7 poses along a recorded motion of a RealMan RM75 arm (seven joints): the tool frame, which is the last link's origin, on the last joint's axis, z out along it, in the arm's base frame.
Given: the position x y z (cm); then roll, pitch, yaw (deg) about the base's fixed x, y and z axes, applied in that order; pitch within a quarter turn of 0, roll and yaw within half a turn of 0.
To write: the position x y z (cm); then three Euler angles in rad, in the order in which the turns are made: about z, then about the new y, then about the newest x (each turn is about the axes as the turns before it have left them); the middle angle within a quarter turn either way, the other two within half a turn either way. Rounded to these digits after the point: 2 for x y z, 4 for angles.
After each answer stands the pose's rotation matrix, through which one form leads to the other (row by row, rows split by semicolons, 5 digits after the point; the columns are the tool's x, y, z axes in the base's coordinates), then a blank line. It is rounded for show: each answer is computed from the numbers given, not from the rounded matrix.
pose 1, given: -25.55 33.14 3.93 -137.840 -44.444 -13.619
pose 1, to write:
-25.55 33.14 3.93 -0.2377 -0.7757 -2.4058
0.69386 0.28223 0.66250; -0.16811 -0.83110 0.53011; 0.70021 -0.47920 -0.52922

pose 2, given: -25.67 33.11 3.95 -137.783 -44.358 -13.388
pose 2, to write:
-25.67 33.11 3.95 -0.2337 -0.7742 -2.4048
0.69556 0.28553 0.65930; -0.16555 -0.82925 0.53379; 0.69914 -0.48043 -0.52952

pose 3, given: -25.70 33.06 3.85 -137.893 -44.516 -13.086
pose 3, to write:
-25.70 33.06 3.85 -0.2284 -0.7770 -2.4067
0.69454 0.28992 0.65845; -0.16145 -0.82907 0.53534; 0.70111 -0.47812 -0.52901

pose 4, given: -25.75 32.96 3.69 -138.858 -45.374 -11.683
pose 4, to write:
-25.75 32.96 3.69 -0.2039 -0.7919 -2.4235
0.68792 0.30605 0.65810; -0.14225 -0.83230 0.53576; 0.71171 -0.46218 -0.52902

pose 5, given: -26.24 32.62 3.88 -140.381 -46.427 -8.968
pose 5, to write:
-26.24 32.62 3.88 -0.1565 -0.8103 -2.4501
0.68085 0.33627 0.65066; -0.10745 -0.83290 0.54289; 0.72450 -0.43954 -0.53095

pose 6, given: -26.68 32.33 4.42 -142.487 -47.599 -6.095
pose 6, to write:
-26.68 32.33 4.42 -0.1064 -0.8308 -2.4869
0.67050 0.36291 0.64709; -0.07160 -0.83648 0.54331; 0.73844 -0.41062 -0.53488

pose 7, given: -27.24 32.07 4.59 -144.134 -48.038 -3.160
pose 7, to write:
-27.24 32.07 4.59 -0.0552 -0.8384 -2.5156
0.66762 0.39033 0.63398; -0.03686 -0.83317 0.55178; 0.74359 -0.39175 -0.54186

